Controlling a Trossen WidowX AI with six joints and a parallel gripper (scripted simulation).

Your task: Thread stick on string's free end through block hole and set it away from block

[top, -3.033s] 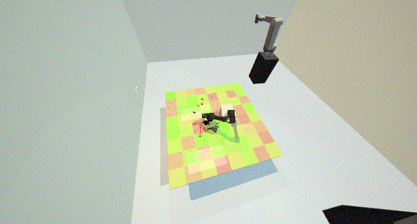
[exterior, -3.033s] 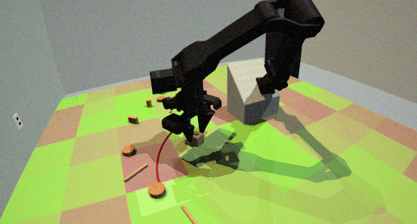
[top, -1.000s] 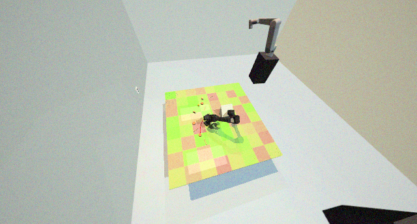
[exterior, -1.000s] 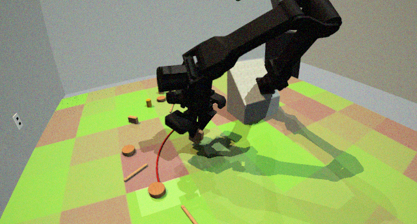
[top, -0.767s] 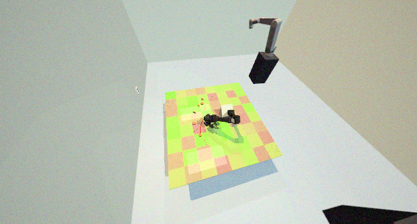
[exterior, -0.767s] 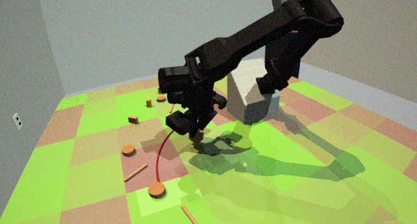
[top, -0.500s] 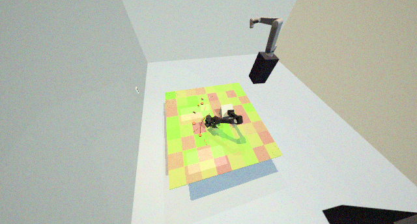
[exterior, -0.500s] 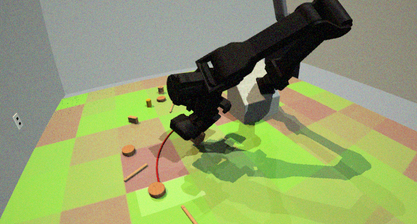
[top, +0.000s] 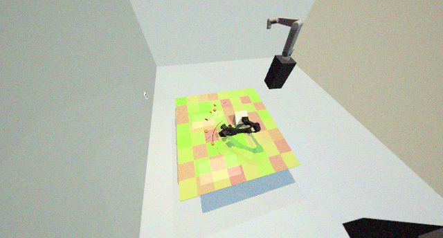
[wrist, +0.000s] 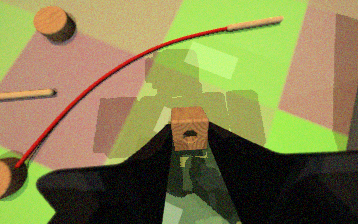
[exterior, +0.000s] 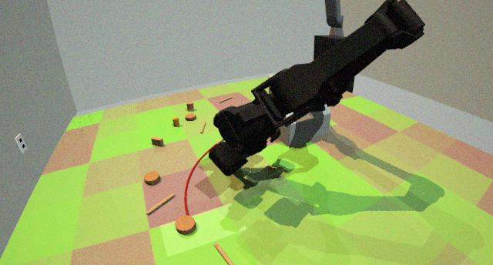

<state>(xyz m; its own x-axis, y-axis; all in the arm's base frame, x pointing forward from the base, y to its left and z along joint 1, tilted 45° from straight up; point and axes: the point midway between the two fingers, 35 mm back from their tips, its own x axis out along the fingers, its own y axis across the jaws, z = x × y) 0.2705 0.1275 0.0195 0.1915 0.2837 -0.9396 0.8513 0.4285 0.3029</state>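
The thin wooden stick lies 150 mm to the right of my gripper tip, 20 mm below it and 10 mm behind it. The rest, counted from my gripper tip: round wooden button (150 mm ahead, 140 mm to the left, 20 mm below); small block (210 mm to the right, 190 mm ahead, 20 mm below).
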